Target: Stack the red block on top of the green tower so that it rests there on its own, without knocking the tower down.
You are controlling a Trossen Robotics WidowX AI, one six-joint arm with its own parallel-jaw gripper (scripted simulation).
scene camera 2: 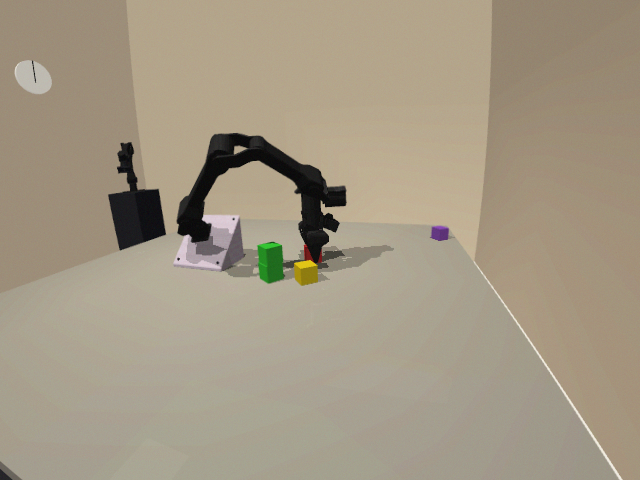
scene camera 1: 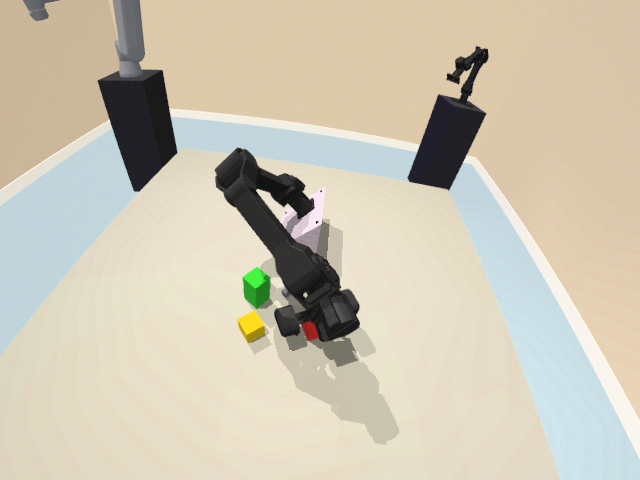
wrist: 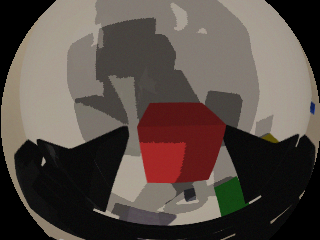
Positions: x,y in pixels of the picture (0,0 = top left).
Scene:
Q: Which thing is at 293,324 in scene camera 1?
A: My gripper.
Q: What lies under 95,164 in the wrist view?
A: My gripper.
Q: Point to a red block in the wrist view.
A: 179,142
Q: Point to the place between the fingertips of my gripper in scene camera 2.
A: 313,257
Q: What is my gripper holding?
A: Nothing.

